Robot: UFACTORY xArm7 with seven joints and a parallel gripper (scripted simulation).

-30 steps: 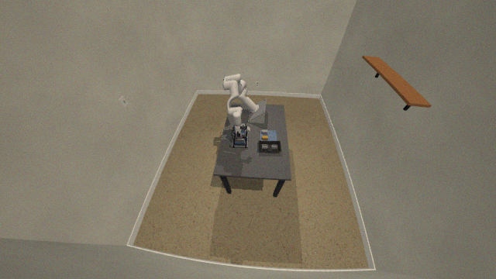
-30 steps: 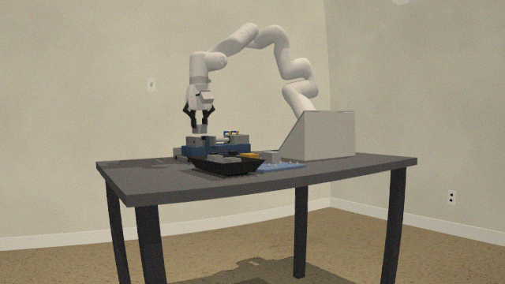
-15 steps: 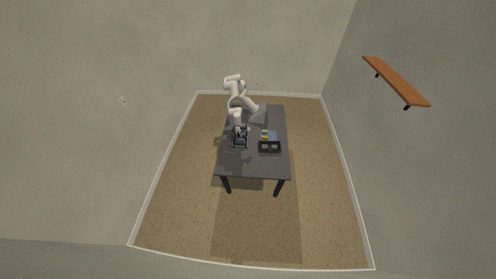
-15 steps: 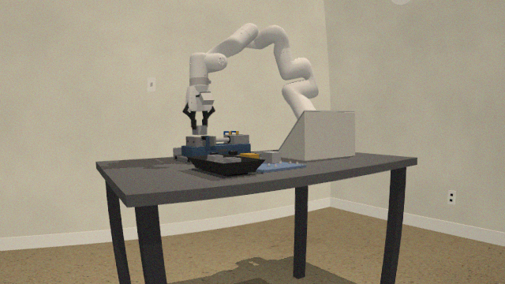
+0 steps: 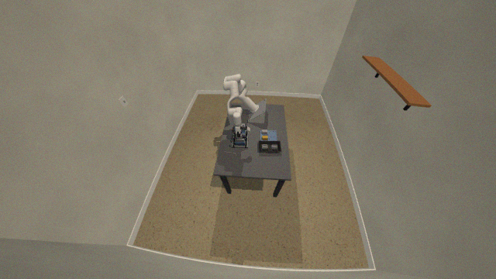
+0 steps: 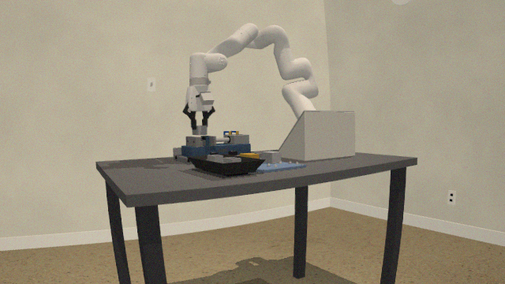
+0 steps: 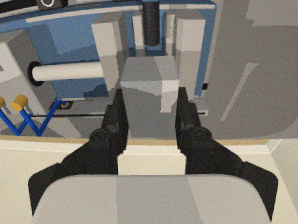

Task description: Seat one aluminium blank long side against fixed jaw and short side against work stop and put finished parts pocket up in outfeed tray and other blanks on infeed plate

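Right now the black work stop rod is 50 mm to the left of my hand and 50 mm below it. Round my hand: grey aluminium blank (20 mm below); then brass blank (290 mm to the left, 120 mm below, 30 mm behind); then blue vise (100 mm below, 70 mm behind, 10 mm to the left).
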